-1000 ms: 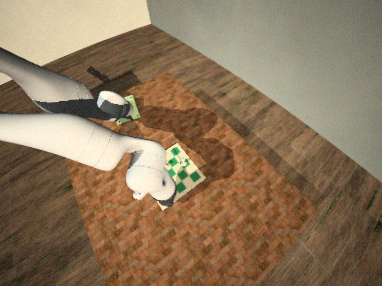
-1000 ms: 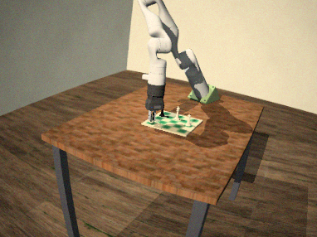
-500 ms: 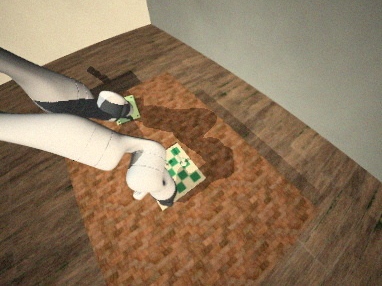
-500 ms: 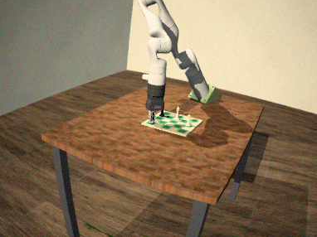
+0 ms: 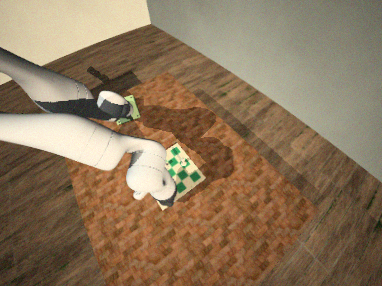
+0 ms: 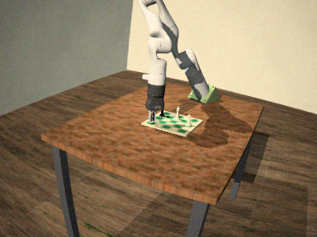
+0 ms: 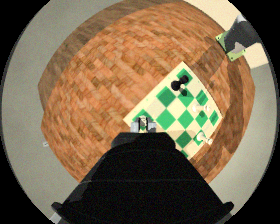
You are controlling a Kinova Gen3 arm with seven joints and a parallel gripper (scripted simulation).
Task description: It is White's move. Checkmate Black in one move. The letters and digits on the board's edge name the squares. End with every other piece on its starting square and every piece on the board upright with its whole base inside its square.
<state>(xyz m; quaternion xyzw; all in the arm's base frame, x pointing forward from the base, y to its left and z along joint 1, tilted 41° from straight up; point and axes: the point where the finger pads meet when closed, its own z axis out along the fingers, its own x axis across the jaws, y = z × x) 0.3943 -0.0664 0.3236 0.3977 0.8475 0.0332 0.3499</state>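
Right now my hand is 90 mm to the right of the chessboard, 60 mm past it and 40 mm above it. The rest, counted from my hand: black piece: 110 mm behind, 20 mm to the left.
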